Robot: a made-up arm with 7 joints. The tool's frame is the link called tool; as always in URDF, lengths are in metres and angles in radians. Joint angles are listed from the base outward.
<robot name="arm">
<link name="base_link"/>
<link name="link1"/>
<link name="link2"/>
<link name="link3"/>
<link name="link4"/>
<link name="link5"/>
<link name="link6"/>
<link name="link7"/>
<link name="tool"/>
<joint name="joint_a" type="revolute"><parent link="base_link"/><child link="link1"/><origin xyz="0.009 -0.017 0.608"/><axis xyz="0 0 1"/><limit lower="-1.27" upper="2.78"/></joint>
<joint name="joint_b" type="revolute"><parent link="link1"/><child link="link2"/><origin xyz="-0.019 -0.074 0.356"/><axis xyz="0 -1 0"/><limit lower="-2.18" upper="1.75"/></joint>
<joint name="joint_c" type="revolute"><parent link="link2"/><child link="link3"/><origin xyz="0.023 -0.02 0.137"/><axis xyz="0 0 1"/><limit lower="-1.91" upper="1.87"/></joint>
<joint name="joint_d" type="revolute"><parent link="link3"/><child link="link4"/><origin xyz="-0.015 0.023 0.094"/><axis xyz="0 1 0"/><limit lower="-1.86" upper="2.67"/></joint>
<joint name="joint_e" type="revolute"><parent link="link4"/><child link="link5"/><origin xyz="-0.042 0.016 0.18"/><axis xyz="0 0 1"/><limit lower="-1.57" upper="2.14"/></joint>
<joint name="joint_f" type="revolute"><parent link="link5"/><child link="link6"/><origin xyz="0.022 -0.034 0.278"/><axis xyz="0 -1 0"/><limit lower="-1.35" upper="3.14"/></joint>
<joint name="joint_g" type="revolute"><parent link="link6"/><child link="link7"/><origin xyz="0.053 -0.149 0.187"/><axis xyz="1 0 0"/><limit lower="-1.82" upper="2.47"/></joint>
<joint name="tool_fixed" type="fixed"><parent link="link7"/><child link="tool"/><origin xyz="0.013 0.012 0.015" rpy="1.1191 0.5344 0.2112"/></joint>
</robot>
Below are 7 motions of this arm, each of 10 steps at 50 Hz.
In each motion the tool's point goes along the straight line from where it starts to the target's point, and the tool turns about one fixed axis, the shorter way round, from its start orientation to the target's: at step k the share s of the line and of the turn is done. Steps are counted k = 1, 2, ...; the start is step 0. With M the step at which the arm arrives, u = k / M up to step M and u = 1 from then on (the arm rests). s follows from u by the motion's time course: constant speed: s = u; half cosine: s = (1 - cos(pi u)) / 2; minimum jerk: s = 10 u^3 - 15 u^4 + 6 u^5.
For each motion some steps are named. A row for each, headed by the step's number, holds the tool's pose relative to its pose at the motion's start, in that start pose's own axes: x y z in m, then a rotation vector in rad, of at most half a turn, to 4 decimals.
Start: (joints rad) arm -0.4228 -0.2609 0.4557 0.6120 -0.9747 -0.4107 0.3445
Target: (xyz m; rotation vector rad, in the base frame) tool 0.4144 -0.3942 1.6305 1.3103 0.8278 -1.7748
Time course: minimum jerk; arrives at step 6
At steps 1, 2, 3, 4, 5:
1: 0.0006 0.0002 0.0007 0.0026 -0.0009 -0.0018
2: 0.0033 0.0013 0.0041 0.0155 -0.0050 -0.0107
3: 0.0080 0.0030 0.0098 0.0369 -0.0120 -0.0255
4: 0.0126 0.0047 0.0155 0.0584 -0.0190 -0.0403
5: 0.0154 0.0058 0.0189 0.0712 -0.0232 -0.0492

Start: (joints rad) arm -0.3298 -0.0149 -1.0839 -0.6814 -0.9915 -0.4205 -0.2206
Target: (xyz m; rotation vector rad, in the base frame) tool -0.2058 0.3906 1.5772 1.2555 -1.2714 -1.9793
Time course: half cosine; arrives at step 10
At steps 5, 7, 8, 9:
5: -0.0281 -0.0332 -0.0234 0.0143 -0.0945 -0.0234
7: -0.0446 -0.0527 -0.0372 0.0226 -0.1500 -0.0371
8: -0.0508 -0.0600 -0.0424 0.0258 -0.1709 -0.0423
9: -0.0548 -0.0647 -0.0457 0.0278 -0.1844 -0.0456

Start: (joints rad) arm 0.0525 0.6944 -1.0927 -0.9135 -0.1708 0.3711 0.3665
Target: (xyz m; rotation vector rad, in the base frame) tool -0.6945 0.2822 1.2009 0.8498 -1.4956 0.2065
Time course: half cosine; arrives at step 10
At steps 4, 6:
4: 0.0103 -0.0041 0.0035 0.0191 0.0843 0.0003
6: 0.0195 -0.0077 0.0067 0.0361 0.1598 0.0005

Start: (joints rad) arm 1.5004 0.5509 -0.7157 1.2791 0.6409 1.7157 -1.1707
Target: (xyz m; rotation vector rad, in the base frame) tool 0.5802 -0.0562 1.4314 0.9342 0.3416 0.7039
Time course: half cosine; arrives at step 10
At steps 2, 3, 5, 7, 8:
2: 0.0063 -0.0028 -0.0040 -0.0014 0.0208 -0.0049
3: 0.0135 -0.0060 -0.0087 -0.0031 0.0449 -0.0106
5: 0.0328 -0.0145 -0.0211 -0.0075 0.1089 -0.0257
7: 0.0520 -0.0230 -0.0334 -0.0119 0.1730 -0.0408
8: 0.0593 -0.0262 -0.0381 -0.0136 0.1971 -0.0465

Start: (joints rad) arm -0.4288 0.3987 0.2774 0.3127 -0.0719 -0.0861 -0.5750
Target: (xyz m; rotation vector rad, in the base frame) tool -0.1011 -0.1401 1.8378 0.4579 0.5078 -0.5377
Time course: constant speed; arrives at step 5
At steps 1, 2, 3, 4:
1: 0.0055 0.0014 0.0031 0.0024 0.0103 -0.0036
2: 0.0109 0.0028 0.0063 0.0048 0.0207 -0.0073
3: 0.0164 0.0042 0.0094 0.0071 0.0310 -0.0109
4: 0.0219 0.0056 0.0125 0.0095 0.0413 -0.0146

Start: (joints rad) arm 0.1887 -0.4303 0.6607 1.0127 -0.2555 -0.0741 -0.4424
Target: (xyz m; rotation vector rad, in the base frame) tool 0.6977 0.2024 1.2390 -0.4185 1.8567 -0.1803
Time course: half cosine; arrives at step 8
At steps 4, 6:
4: 0.0073 -0.0161 0.0081 -0.0047 0.0009 -0.0259
6: 0.0125 -0.0275 0.0138 -0.0081 0.0015 -0.0441

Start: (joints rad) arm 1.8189 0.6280 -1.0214 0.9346 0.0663 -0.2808 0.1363
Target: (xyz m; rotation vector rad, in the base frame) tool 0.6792 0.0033 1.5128 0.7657 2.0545 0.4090
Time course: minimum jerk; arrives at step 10
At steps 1, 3, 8, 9, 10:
1: 0.0000 0.0001 0.0001 -0.0001 0.0000 0.0007
3: -0.0004 0.0028 0.0014 -0.0019 -0.0006 0.0135
8: -0.0021 0.0164 0.0079 -0.0112 -0.0032 0.0779
9: -0.0022 0.0173 0.0083 -0.0118 -0.0034 0.0820
10: -0.0022 0.0174 0.0084 -0.0119 -0.0034 0.0827

